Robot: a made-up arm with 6 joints. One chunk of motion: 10 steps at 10 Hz.
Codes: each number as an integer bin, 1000 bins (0 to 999) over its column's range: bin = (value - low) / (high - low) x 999, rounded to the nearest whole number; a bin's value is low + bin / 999 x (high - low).
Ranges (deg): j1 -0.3..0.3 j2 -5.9..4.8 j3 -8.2..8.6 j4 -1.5..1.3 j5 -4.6..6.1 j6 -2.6..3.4
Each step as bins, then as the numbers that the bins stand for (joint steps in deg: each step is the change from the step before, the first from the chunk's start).
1 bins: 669 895 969 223 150 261
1 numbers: 0.102 3.686 8.095 -0.875 -2.993 -1.032
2 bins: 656 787 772 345 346 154
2 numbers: 0.094 2.529 4.783 -0.533 -0.894 -1.675
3 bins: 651 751 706 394 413 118
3 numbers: 0.091 2.144 3.673 -0.396 -0.176 -1.891
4 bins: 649 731 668 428 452 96
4 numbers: 0.090 1.930 3.034 -0.300 0.241 -2.023
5 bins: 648 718 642 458 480 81
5 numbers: 0.089 1.790 2.596 -0.216 0.541 -2.114
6 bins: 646 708 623 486 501 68
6 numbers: 0.088 1.683 2.277 -0.138 0.766 -2.192
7 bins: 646 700 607 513 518 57
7 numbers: 0.088 1.597 2.008 -0.062 0.948 -2.258
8 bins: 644 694 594 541 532 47
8 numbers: 0.087 1.533 1.789 0.016 1.098 -2.318
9 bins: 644 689 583 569 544 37
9 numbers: 0.087 1.480 1.604 0.095 1.227 -2.378
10 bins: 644 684 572 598 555 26
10 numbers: 0.087 1.426 1.419 0.176 1.344 -2.444
